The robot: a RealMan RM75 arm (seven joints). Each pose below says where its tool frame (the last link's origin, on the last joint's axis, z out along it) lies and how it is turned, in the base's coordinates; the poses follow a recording.
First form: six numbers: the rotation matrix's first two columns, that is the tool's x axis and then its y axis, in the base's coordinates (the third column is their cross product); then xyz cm.
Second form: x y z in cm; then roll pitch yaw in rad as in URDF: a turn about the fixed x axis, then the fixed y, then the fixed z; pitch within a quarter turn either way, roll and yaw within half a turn. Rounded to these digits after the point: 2 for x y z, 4 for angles.
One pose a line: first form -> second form
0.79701 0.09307 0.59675 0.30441 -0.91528 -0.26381 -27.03 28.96 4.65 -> -27.03 28.96 4.65 -2.8066 -0.6394 0.1162
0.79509 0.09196 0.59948 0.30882 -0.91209 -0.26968 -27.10 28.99 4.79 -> -27.10 28.99 4.79 -2.7979 -0.6429 0.1151
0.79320 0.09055 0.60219 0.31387 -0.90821 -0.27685 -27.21 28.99 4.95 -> -27.21 28.99 4.95 -2.7875 -0.6462 0.1137
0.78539 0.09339 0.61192 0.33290 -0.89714 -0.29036 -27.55 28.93 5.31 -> -27.55 28.93 5.31 -2.7657 -0.6585 0.1184
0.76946 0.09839 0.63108 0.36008 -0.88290 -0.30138 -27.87 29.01 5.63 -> -27.87 29.01 5.63 -2.7426 -0.6829 0.1272
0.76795 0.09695 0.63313 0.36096 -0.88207 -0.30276 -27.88 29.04 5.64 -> -27.88 29.04 5.64 -2.7397 -0.6856 0.1256
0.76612 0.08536 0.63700 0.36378 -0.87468 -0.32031 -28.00 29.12 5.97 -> -28.00 29.12 5.97 -2.7131 -0.6906 0.1110
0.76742 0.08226 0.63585 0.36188 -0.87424 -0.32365 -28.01 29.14 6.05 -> -28.01 29.14 6.05 -2.7089 -0.6891 0.1068
